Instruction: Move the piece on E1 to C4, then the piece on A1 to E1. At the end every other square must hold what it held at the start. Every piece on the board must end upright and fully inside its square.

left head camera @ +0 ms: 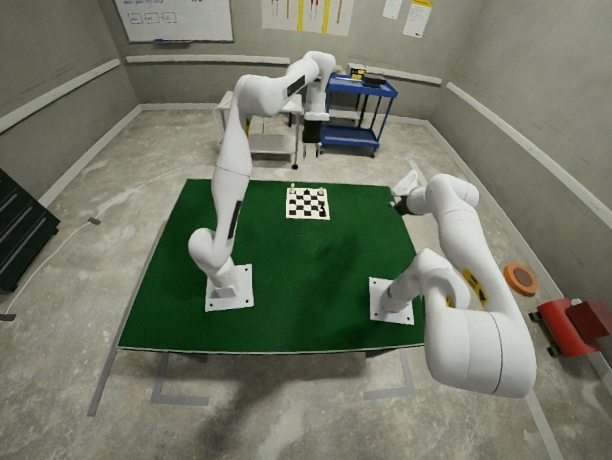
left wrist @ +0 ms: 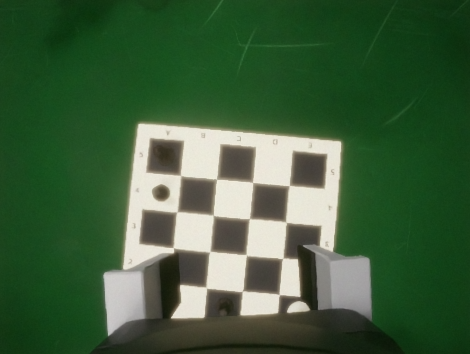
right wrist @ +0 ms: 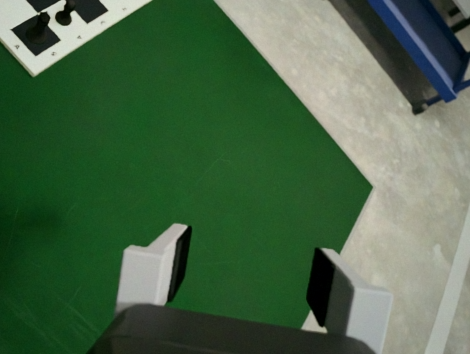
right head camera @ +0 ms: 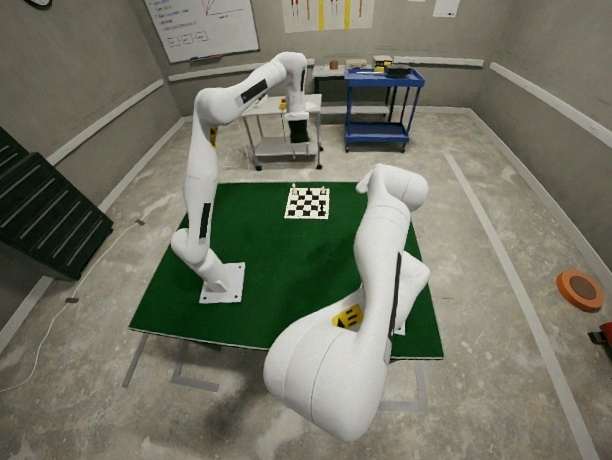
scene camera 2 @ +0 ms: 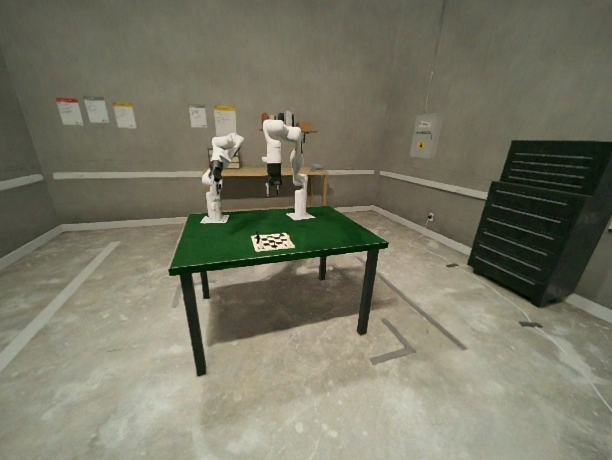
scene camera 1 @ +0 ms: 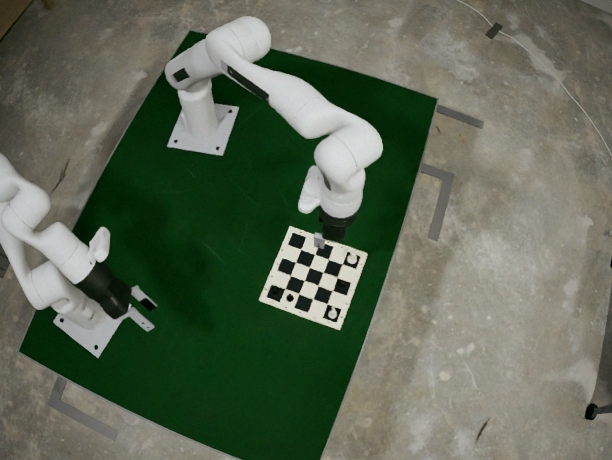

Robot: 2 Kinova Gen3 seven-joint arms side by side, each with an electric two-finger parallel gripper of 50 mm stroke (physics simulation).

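Places are measured from the left arm's base along level axes (x ahead, y right, z down), in centimetres.
Pixels of known places: left gripper, fingertip midpoint: (left head camera: 310,156) (left wrist: 239,275) (right head camera: 301,156) (scene camera 2: 273,195) (scene camera 1: 321,233); right gripper, fingertip midpoint: (left head camera: 394,201) (right wrist: 249,263) (scene camera 2: 215,187) (scene camera 1: 152,318); left arm's base, origin of the base link: (left head camera: 229,286) (right head camera: 222,282) (scene camera 2: 300,215) (scene camera 1: 203,126); right arm's base, origin of the base link: (left head camera: 391,300) (scene camera 2: 215,219) (scene camera 1: 91,314).
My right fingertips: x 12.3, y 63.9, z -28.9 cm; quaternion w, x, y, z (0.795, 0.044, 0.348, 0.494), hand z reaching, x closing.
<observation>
Ahead of a thing's pixels: the offset from my right fingertips to its top centre. "pt": to the spot under its first point. Level surfaces: height alone.
The chessboard (left head camera: 288,217) (scene camera 1: 263,301) (left wrist: 131,200) lies on the green table. A white piece @(dz +22.0, dx +38.3, dy -31.9 cm) (left head camera: 292,188) (scene camera 1: 352,259) (left wrist: 298,307) stands upright on E1. Another white piece @(dz +24.4, dx +36.2, dy -16.5 cm) (left head camera: 321,191) (scene camera 1: 332,313) stands upright on A1; it is hidden in the left wrist view. Dark pieces stand on C1 @(dz +25.2, dx +37.0, dy -24.2 cm) (scene camera 1: 342,285) (left wrist: 225,306), A4 @(dz +25.2, dx +24.8, dy -18.2 cm) (scene camera 1: 290,298) (left wrist: 161,192) and A5 @(dz +24.0, dx +20.8, dy -18.7 cm) (scene camera 1: 275,292) (left wrist: 162,155). C4 (left wrist: 233,199) is bare. My left gripper (left head camera: 310,151) (scene camera 2: 273,191) (left wrist: 239,275) is open and empty, high above the board. My right gripper (scene camera 1: 150,316) (right wrist: 249,263) is open and empty, away from the board.
The green table @(dz +29.0 cm) (left head camera: 300,260) (scene camera 1: 215,280) carries both arm bases. A blue cart (left head camera: 363,88) and a grey cart (right head camera: 280,146) stand beyond its far edge. In the right wrist view, a corner of the board @(pt dz +28.4, dx +17.5, dy -16.3 cm) (right wrist: 34,70) and the table's corner show.
</observation>
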